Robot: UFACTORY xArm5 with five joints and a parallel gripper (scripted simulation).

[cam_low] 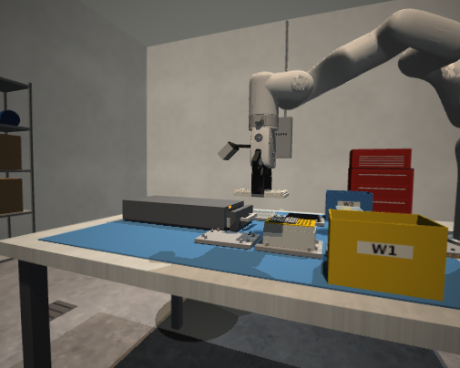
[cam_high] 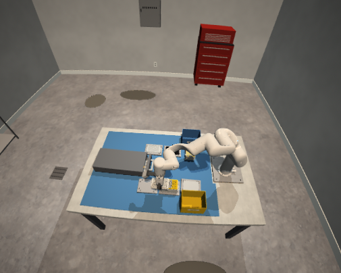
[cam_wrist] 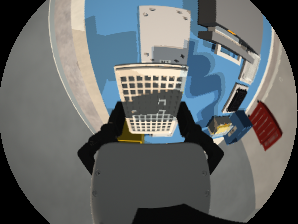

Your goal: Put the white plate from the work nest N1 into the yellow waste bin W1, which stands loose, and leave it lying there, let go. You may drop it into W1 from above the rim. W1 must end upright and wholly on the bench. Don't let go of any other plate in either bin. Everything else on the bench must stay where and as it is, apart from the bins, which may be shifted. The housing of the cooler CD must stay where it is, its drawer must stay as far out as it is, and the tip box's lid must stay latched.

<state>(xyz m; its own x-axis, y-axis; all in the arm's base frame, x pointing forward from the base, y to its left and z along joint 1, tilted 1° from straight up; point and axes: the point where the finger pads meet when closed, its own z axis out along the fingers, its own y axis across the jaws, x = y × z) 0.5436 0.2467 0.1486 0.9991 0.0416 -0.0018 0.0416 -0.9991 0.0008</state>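
The yellow bin W1 is 26 cm behind my hand, 12 cm below it and 8 cm to the left of it. Also, from my hand: white plate 1 cm below; yellow-topped tip box 10 cm below, 8 cm behind, 5 cm to the right; grey nest 15 cm below, 11 cm ahead, 3 cm to the right.
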